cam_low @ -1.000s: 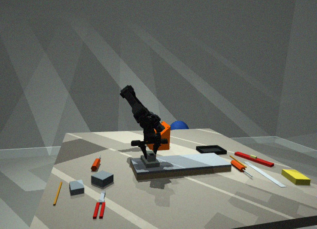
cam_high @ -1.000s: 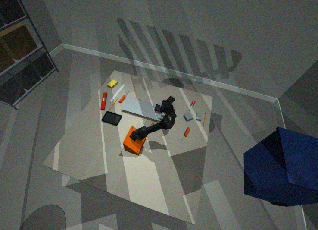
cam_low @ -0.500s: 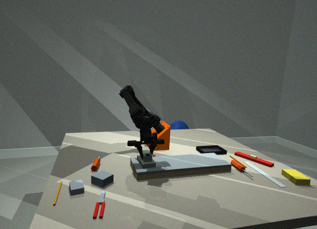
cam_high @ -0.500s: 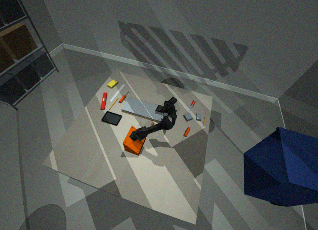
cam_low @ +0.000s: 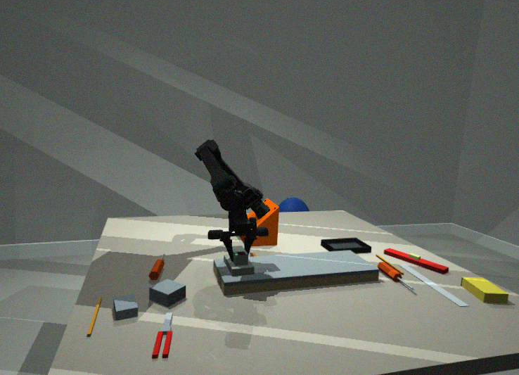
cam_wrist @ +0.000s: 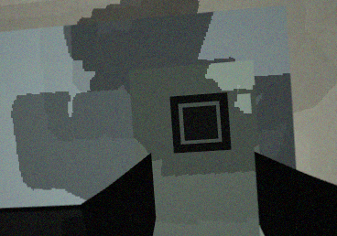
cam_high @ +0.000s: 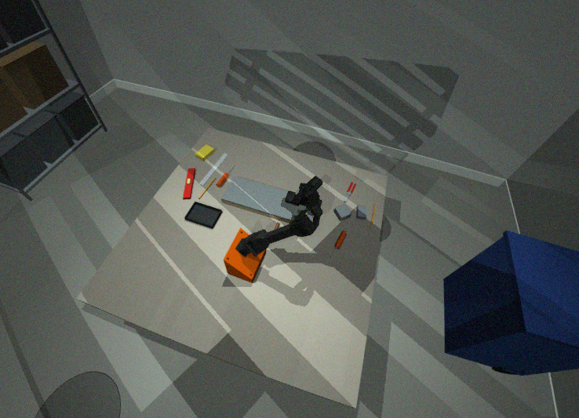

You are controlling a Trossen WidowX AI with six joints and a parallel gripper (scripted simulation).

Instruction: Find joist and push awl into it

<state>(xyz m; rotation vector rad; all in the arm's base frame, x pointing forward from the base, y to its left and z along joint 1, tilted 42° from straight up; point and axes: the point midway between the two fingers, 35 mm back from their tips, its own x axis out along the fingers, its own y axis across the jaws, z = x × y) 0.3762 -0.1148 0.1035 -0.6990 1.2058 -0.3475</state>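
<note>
My gripper tip is 480 mm to the right of the black tray, 260 mm past it and 50 mm above it. From my gripper tip the other things lie so: awl (200 mm behind, 80 mm to the left, 60 mm below); then ruler (630 mm to the left, 70 mm ahead, 60 mm below); then stud finder (20 mm above, 10 mm ahead).
</note>
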